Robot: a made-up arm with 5 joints.
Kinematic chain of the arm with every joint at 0, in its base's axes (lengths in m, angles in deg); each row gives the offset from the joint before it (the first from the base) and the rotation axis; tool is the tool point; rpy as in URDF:
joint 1: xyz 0 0 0.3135 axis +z
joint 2: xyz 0 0 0 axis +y
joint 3: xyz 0.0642 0 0.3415 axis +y
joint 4: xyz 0.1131 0 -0.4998 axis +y
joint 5: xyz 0.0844 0 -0.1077 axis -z
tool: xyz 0 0 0 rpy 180 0 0
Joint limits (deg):
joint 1: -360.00..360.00
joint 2: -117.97..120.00
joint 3: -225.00..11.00
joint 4: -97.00..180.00
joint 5: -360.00..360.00
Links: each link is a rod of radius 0.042 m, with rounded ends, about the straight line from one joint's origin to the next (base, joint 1, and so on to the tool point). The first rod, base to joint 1, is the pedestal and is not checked.
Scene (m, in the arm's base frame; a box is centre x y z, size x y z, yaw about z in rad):
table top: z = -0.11
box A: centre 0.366 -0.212 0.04 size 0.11 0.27 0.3 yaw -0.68
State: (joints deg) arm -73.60 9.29 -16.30 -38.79 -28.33
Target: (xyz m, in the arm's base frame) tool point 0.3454 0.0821 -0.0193
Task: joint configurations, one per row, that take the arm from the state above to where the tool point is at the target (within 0.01 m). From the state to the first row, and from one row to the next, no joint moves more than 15 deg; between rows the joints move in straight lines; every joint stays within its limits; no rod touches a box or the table.
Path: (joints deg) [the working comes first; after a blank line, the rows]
Joints at the target: 13.37 32.14 -19.93 -30.69 -28.33
Straight joint move there: touches box A.

1: -58.75 17.87 -7.20 -37.78 -23.80
2: -43.90 26.44 1.90 -36.77 -19.28
3: -29.05 35.02 11.00 -35.76 -14.75
4: -14.91 34.06 0.69 -34.07 -19.28
5: -0.77 33.10 -9.62 -32.38 -23.80
6: 13.37 32.14 -19.93 -30.69 -28.33

